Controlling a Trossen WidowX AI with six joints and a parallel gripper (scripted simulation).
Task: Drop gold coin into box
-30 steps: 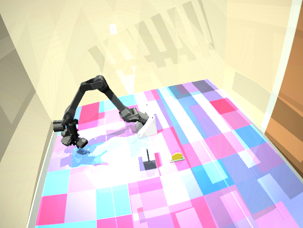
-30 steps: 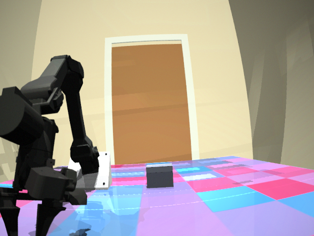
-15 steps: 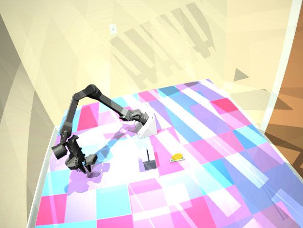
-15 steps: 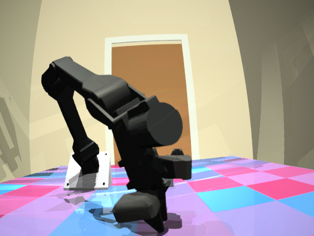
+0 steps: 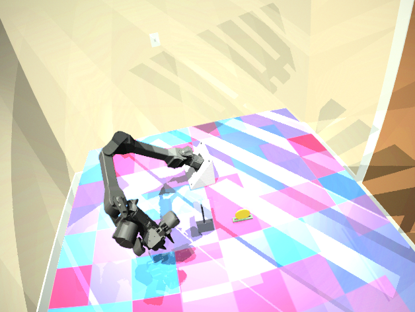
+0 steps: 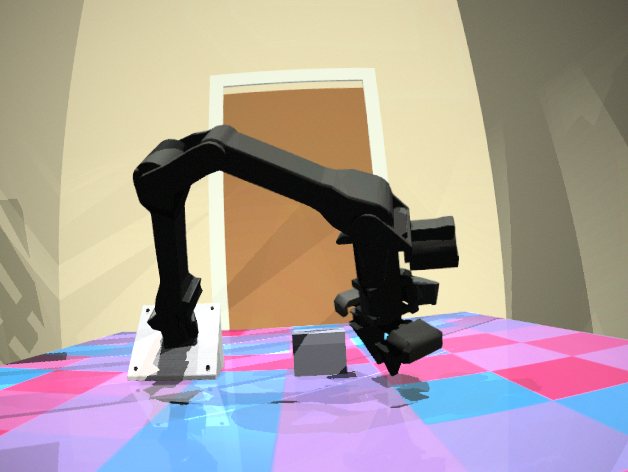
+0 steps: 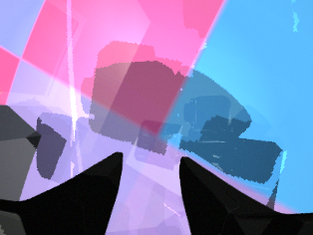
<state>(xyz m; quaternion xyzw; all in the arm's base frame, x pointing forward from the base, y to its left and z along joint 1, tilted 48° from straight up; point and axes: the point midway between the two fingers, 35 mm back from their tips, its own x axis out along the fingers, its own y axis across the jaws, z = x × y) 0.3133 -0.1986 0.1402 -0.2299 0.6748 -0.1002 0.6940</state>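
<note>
The gold coin is 290 mm to the left of my gripper tip and 20 mm behind it.
</note>
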